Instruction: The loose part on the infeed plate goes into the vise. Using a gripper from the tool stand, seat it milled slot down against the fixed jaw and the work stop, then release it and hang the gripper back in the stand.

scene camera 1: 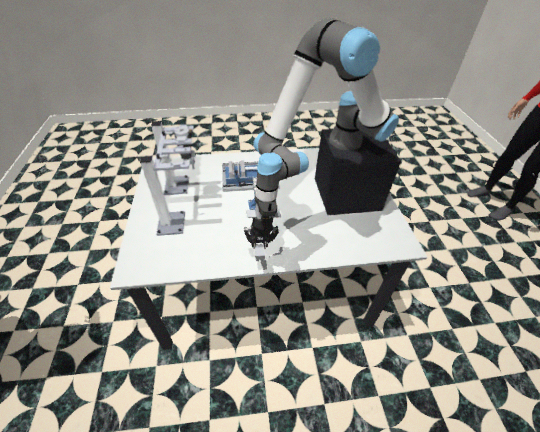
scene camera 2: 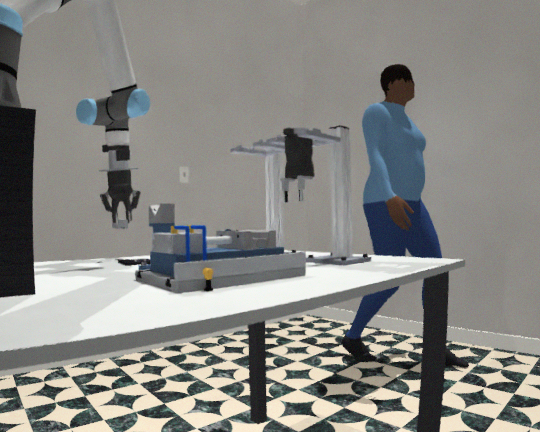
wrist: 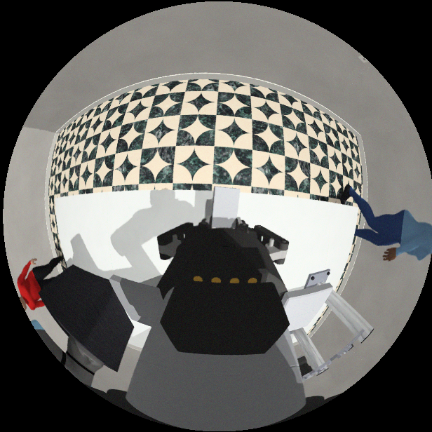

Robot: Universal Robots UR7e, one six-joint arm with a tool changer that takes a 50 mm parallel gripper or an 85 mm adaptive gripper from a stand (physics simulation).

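Frame: origin at the arm's base, x ahead, y left, z up, level; centimetres.
Seen in the pictures: arm's base, origin of its link: [scene camera 1: 345,141].
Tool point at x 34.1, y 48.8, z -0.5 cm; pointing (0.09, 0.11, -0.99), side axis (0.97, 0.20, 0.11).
Observation:
Offsets run from my tool point to a thing's top centre. "spot": to the spot under its first point.
My gripper [scene camera 1: 260,244] [scene camera 2: 121,221], the black adaptive one, is on the arm and shut on the loose part. The part @[dx +1.2, dy +4.6, dz -17.1 cm] [scene camera 1: 259,251] [scene camera 2: 120,226] [wrist: 225,206] is a light grey block, held between the fingertips above the front of the table. Its slot cannot be made out. The vise @[dx +12.3, dy -54.6, dz -20.4 cm] [scene camera 1: 243,173] [scene camera 2: 240,267], blue and grey, stands behind the gripper in scene camera 1; its inner faces are partly hidden. The tool stand [scene camera 1: 159,195] [scene camera 2: 341,195] [wrist: 350,312] is at the left in scene camera 1. The infeed plate cannot be made out.
The other gripper [scene camera 2: 299,156] hangs in the stand. A grey block @[spot: dx +4.8, dy -36.7, dz -17.0 cm] [scene camera 2: 161,215] on a blue base rises by the vise's left end in scene camera 2. The black pedestal [scene camera 1: 355,175] [scene camera 2: 16,200] [wrist: 90,310] carries the arm. A person in blue [scene camera 2: 395,155] walks behind the table.

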